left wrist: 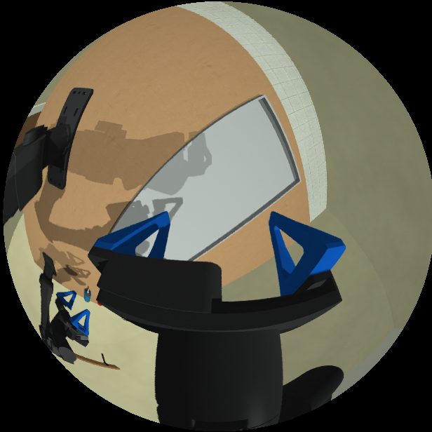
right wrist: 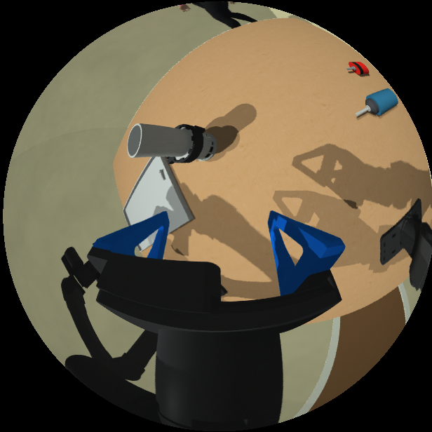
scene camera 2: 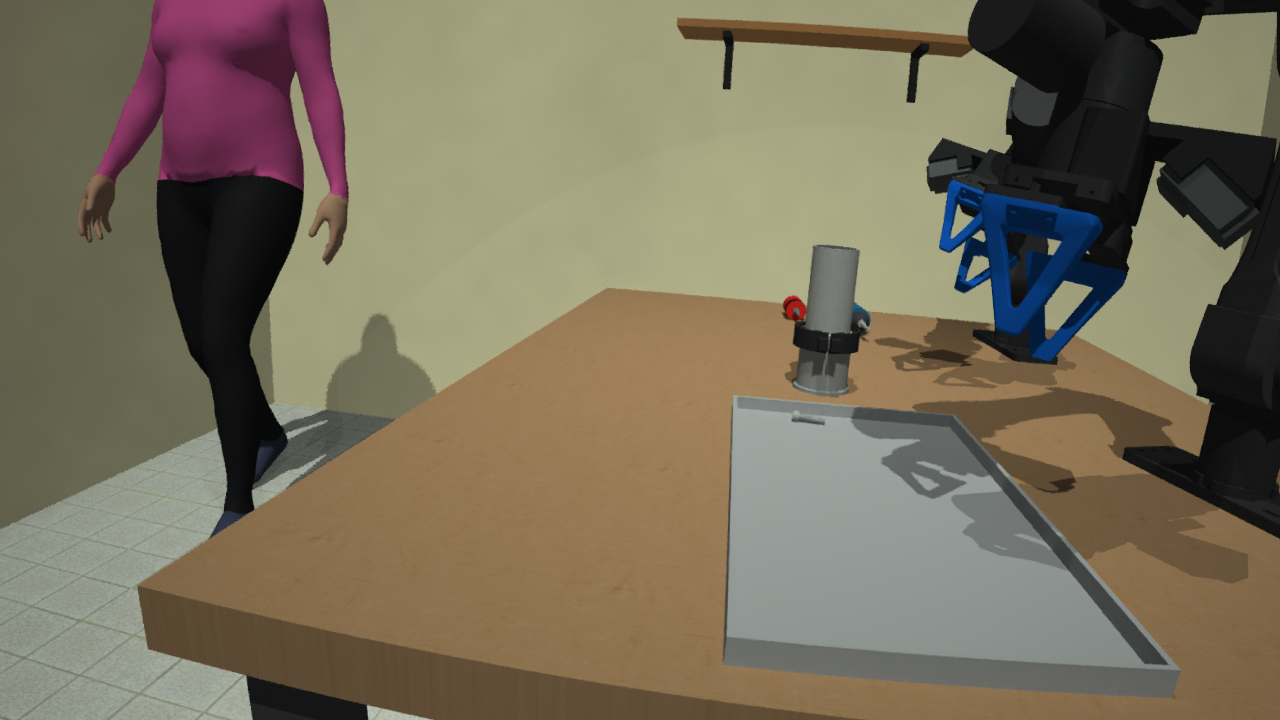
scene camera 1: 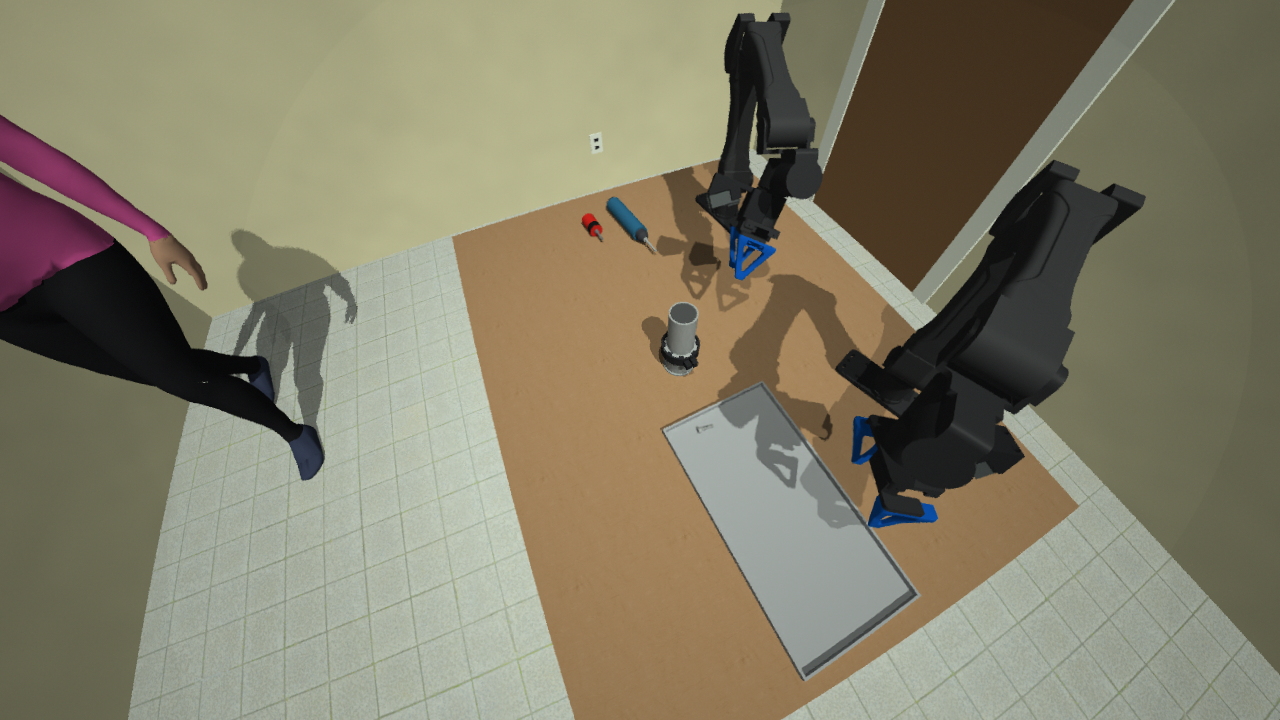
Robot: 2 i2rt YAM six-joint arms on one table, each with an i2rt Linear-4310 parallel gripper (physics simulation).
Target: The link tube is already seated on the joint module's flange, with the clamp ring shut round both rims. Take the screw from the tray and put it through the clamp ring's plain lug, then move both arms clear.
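Frame: origin at the left arm's base, x ahead, y left, z up, level; metres.
Where they show: left gripper, fingertip midpoint: [scene camera 2: 1024, 347] [scene camera 1: 864, 492]; right gripper, fingertip midpoint: [scene camera 2: 951, 271] [scene camera 1: 735, 273]; left arm's base, link origin: [scene camera 2: 1229, 496] [scene camera 1: 885, 390]; right arm's base, link origin: [scene camera 2: 1011, 348] [scene camera 1: 724, 214].
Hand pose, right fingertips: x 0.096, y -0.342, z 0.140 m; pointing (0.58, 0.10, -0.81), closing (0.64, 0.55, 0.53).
Each offset is from my right fingertips to the centre of the thing. "pt": to the spot under its first point.
The grey link tube @[dx +0.154, dy +0.010, dz -0.033 m] [scene camera 1: 682, 326] stands upright on the joint module @[dx +0.154, dy +0.010, dz -0.109 m] [scene camera 2: 822, 372], with the black clamp ring @[pt dx +0.173, dy +0.027, dz -0.066 m] [scene camera 1: 680, 353] round the joint. The small screw @[dx +0.223, dy +0.145, dz -0.132 m] [scene camera 1: 705, 427] lies in the far corner of the grey tray @[dx +0.238, dy +0.327, dz -0.132 m] [scene camera 1: 787, 523], nearest the tube; it also shows in the scene camera 2 view [scene camera 2: 805, 417]. My left gripper [scene camera 1: 882, 479] is open and empty, raised beside the tray's right edge. My right gripper [scene camera 1: 747, 252] is open and empty, at the table's far end beyond the tube. In the right wrist view the tube [right wrist: 160, 141] lies ahead to the left.
A red-handled tool @[dx +0.023, dy -0.423, dz -0.123 m] [scene camera 1: 590, 223] and a blue-handled tool @[dx -0.054, dy -0.362, dz -0.120 m] [scene camera 1: 627, 220] lie at the table's far end. A person in a pink top [scene camera 1: 89, 269] walks on the tiled floor left of the table. A shelf [scene camera 2: 823, 36] hangs on the back wall.
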